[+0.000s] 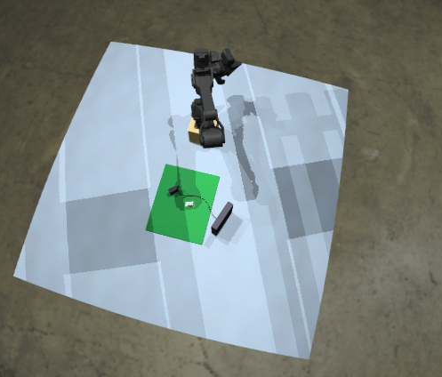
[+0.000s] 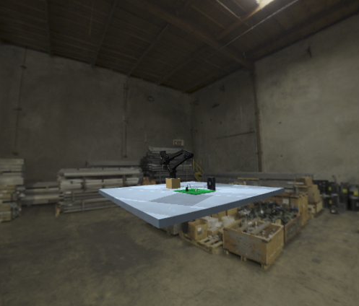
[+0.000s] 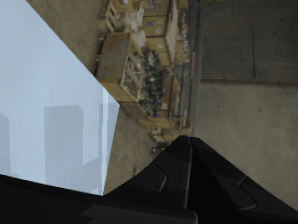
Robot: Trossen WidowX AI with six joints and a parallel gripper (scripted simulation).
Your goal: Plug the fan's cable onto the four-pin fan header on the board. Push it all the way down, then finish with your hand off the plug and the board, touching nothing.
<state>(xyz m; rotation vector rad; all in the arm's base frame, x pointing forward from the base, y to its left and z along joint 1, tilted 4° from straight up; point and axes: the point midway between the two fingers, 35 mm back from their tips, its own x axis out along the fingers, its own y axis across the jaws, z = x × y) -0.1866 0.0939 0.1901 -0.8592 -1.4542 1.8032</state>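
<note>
The black plug lies 510 mm ahead of my gripper tip, 210 mm to the right of it and 250 mm below it. From my gripper tip the other things lie so: green board 550 mm ahead, 170 mm to the right, 280 mm below; fan 600 mm ahead, 210 mm below.
</note>
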